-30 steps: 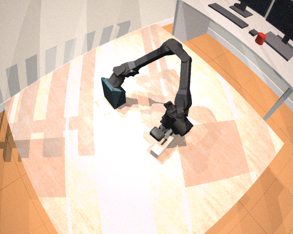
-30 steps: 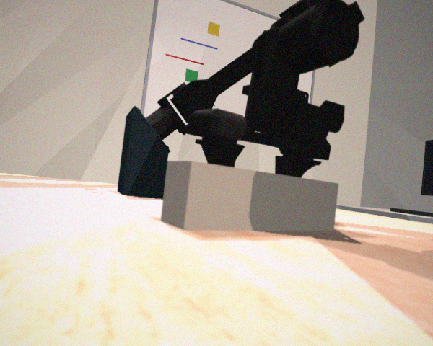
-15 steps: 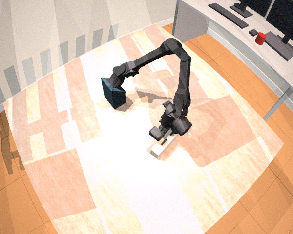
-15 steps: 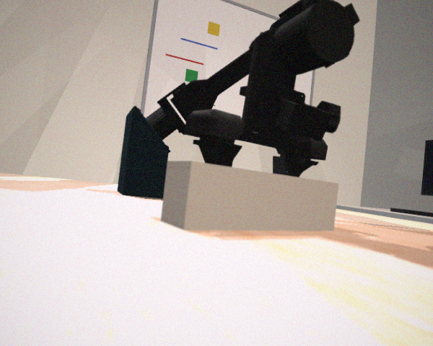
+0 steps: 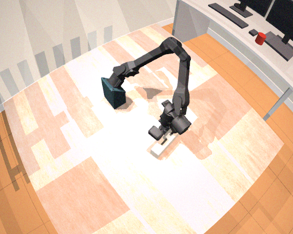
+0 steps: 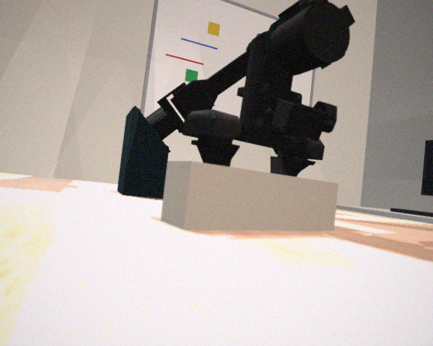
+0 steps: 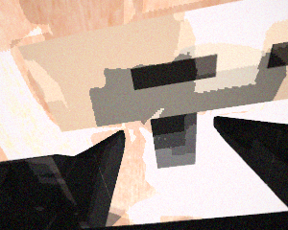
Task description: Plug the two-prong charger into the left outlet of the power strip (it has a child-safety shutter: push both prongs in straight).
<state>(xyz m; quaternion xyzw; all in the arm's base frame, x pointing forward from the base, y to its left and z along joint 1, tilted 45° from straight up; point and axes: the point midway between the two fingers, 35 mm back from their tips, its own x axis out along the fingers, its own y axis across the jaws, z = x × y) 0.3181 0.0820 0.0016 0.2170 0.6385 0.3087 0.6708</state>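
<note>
Right now the two-prong charger is 20 mm ahead of my gripper tip and 10 mm above it.
</note>
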